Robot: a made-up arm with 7 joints.
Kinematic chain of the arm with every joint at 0, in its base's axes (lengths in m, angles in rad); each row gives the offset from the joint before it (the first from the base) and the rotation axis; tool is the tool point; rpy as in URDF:
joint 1: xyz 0 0 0.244 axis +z
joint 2: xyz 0 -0.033 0.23 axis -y
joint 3: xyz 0 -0.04 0.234 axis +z
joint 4: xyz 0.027 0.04 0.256 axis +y
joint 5: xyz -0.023 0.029 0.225 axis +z
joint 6: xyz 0 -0.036 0.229 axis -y
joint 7: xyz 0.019 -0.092 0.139 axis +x
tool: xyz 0 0 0 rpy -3.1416 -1.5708 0
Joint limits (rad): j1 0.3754..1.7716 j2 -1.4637..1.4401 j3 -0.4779..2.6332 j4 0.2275..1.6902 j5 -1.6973..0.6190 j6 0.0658..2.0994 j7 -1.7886..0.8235
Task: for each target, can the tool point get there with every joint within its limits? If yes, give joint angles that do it. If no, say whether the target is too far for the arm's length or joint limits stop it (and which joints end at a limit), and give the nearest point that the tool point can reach.
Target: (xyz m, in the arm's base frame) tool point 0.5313 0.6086 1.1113
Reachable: yes | joints 0.9599 -0.4767 0.1016 0.8486 -0.0671 0.4544 0.0887
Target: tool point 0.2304 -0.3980 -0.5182
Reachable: no: joint limits stop it (at a limit: joint 1, joint 2, joint 3, joint 4, joint 5) | nearest point 0.0869 -0.6296 -0.0496 | short by 0.542 m
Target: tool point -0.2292 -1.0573 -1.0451
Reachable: no: too far | nearest point -0.1511 -0.6969 -0.0394 | short by 1.071 m
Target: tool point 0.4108 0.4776 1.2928
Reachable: yes | joints 0.7014 -0.7043 1.9394 0.6054 -0.3549 1.1409 -0.9949
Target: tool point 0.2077 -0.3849 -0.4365
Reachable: no: joint limits stop it (at a limit: joint 1, joint 2, joint 3, joint 4, joint 5) | nearest point 0.0899 -0.6289 -0.0483 | short by 0.473 m
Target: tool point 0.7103 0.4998 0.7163
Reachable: yes | joints 0.5002 -0.9081 0.0108 1.1540 -1.3010 1.9134 0.0822
